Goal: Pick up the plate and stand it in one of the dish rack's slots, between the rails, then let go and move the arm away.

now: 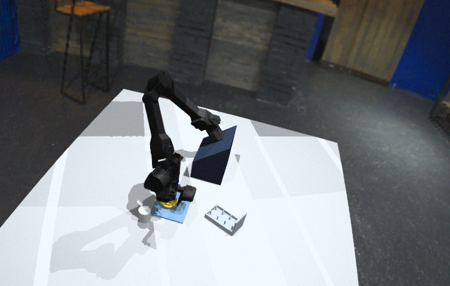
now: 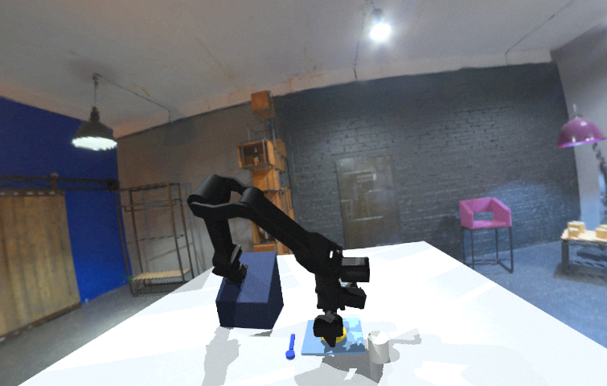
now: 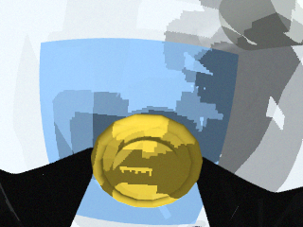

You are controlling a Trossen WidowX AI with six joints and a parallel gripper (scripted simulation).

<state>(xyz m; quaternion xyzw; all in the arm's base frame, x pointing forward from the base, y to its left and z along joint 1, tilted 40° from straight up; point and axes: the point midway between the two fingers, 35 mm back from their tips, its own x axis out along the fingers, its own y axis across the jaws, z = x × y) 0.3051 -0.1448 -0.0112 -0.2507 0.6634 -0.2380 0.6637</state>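
Now: gripper tip 10 mm to the right of the light blue mat. Also, from my gripper tip: yellow plate: 10 mm above; then white cup: 100 mm ahead, 60 mm to the right, 20 mm above; then blue spoon: 100 mm behind, 40 mm to the right.
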